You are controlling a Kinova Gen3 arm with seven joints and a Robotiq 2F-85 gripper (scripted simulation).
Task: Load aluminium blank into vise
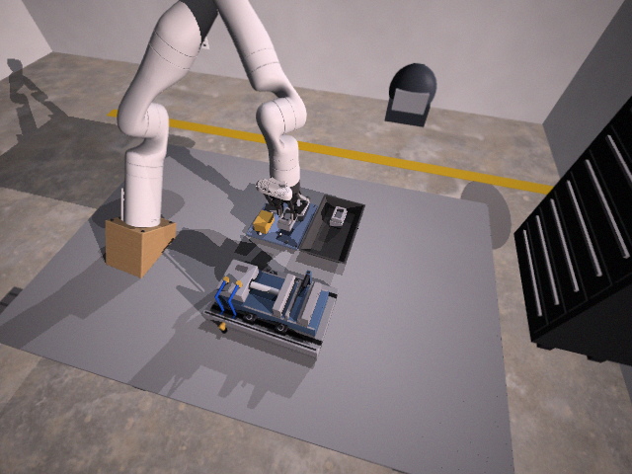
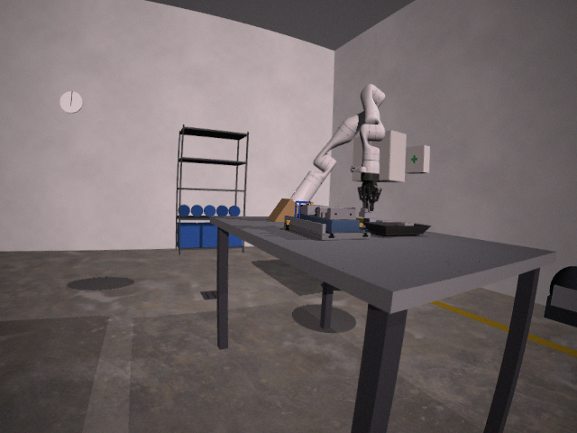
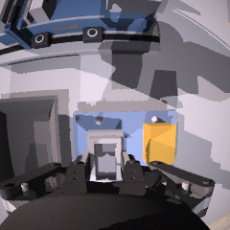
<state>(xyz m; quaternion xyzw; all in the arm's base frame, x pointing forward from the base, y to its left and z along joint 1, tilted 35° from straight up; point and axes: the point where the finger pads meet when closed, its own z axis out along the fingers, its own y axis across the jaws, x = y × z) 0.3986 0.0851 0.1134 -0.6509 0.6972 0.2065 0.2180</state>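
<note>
The brass blank lies 8 cm behind my hand and 7 cm below it. Round my hand: vise rail (33 cm to the right, 6 cm below, 4 cm ahead); hose block (23 cm to the right, 5 cm behind, 2 cm below); vise (24 cm to the right, 6 cm below, 4 cm ahead).
</note>
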